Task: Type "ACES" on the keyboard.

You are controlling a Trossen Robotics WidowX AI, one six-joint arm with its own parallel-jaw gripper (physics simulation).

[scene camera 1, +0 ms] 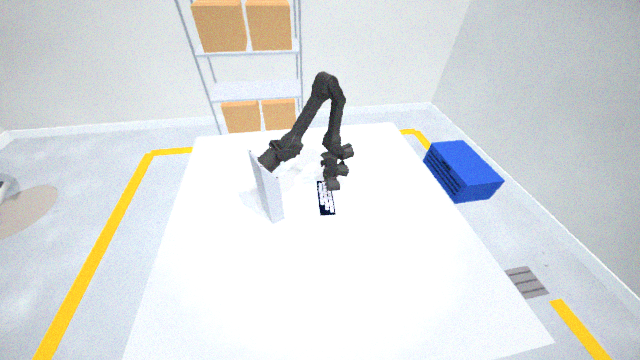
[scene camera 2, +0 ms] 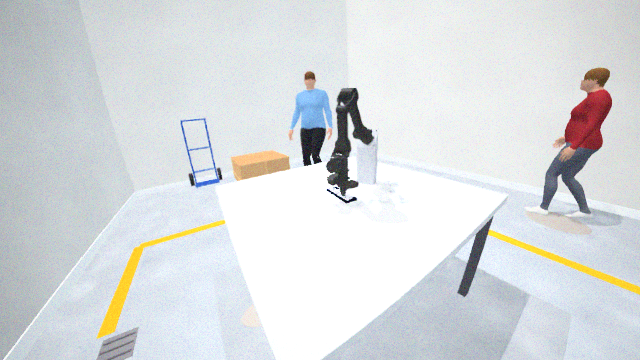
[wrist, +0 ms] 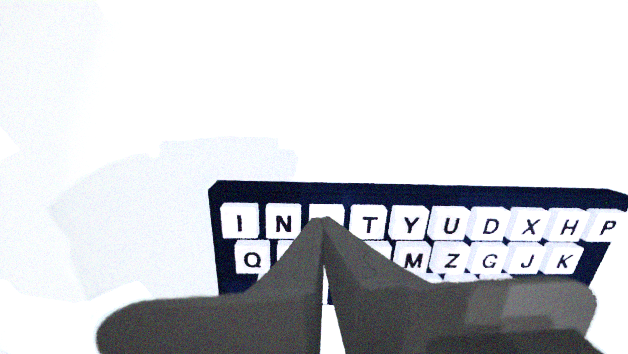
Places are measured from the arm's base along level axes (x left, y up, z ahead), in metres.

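Pixels of known places: gripper, fingertip midpoint: (scene camera 2: 343, 195) (wrist: 320, 226); arm's base at its link origin: (scene camera 1: 264, 165) (scene camera 2: 367, 138).
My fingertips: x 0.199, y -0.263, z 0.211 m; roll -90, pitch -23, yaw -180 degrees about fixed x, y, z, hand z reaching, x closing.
For each thing: its top centre in the pictures, then the offset to it from my fingertips. Level surfaces: height alone.
- dark blue keyboard at its top centre: (wrist: 423, 260) (scene camera 1: 325, 195) (scene camera 2: 340, 192) dx -0.056, dy -0.004, dz -0.003 m
- top-row key at its top centre: (wrist: 326, 224) dx -0.003, dy -0.004, dz +0.000 m
- N key at its top centre: (wrist: 283, 223) dx +0.016, dy -0.004, dz -0.006 m
- T key at its top centre: (wrist: 368, 225) dx -0.022, dy -0.004, dz +0.006 m
- white table at its surface level: dy -0.020 m
The dark blue keyboard (scene camera 1: 327, 212) (scene camera 2: 350, 200) (wrist: 400, 192) with white keys lies on the table. My gripper (scene camera 1: 332, 187) (scene camera 2: 343, 193) (wrist: 320, 226) is shut and empty, pointing down at it. In the wrist view the joined fingertips overlap the top-row key (wrist: 326, 210) between the N key (wrist: 283, 222) and the T key (wrist: 369, 223); its letter is hidden. Whether the tips touch it I cannot tell. Q, M, Z, G, J and K read in the second row. The fingers hide other second-row keys and most of the third row; C, E and S cannot be read.
A pale upright panel (scene camera 1: 267, 190) (scene camera 2: 367, 162) stands on the white table (scene camera 1: 320, 280) (scene camera 2: 320, 260), beside the arm's base. Off the table are a blue box (scene camera 1: 467, 172), a hand truck (scene camera 2: 199, 148), cartons (scene camera 2: 260, 165), a person in blue (scene camera 2: 312, 110) and one in red (scene camera 2: 590, 120).
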